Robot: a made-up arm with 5 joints. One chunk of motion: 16 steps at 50 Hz.
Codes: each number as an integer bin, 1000 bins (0 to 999) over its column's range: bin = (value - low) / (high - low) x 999, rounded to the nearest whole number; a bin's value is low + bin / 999 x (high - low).
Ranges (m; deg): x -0.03..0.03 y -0.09..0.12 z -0.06..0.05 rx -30..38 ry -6..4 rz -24..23
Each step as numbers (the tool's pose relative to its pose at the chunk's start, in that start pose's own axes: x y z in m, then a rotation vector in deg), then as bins.
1 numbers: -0.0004 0.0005 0.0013 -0.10 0.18 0.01
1 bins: 493 431 557 439 617 510
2 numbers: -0.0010 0.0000 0.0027 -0.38 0.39 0.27
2 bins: 483 428 569 435 638 516
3 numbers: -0.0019 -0.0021 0.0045 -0.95 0.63 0.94
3 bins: 468 418 586 427 662 530
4 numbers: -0.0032 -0.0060 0.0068 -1.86 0.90 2.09
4 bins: 446 400 607 413 689 555
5 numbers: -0.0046 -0.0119 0.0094 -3.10 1.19 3.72
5 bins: 423 372 630 395 718 589
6 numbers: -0.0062 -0.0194 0.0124 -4.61 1.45 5.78
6 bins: 396 336 658 373 744 633
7 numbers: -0.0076 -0.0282 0.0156 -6.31 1.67 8.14
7 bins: 373 294 687 348 766 683
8 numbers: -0.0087 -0.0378 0.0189 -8.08 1.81 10.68
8 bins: 355 248 717 322 780 737
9 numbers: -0.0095 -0.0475 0.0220 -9.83 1.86 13.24
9 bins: 341 202 745 296 785 792
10 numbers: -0.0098 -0.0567 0.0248 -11.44 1.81 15.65
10 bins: 336 158 770 273 780 843
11 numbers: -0.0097 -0.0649 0.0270 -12.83 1.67 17.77
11 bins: 338 119 790 252 766 888
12 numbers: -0.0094 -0.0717 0.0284 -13.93 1.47 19.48
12 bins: 343 87 803 236 746 924
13 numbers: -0.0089 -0.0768 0.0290 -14.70 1.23 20.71
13 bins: 351 63 808 225 722 950
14 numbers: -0.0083 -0.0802 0.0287 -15.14 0.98 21.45
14 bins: 361 47 806 218 697 966
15 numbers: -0.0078 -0.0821 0.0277 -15.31 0.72 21.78
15 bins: 370 38 796 216 671 973
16 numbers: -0.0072 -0.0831 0.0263 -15.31 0.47 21.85
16 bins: 380 33 784 216 646 975
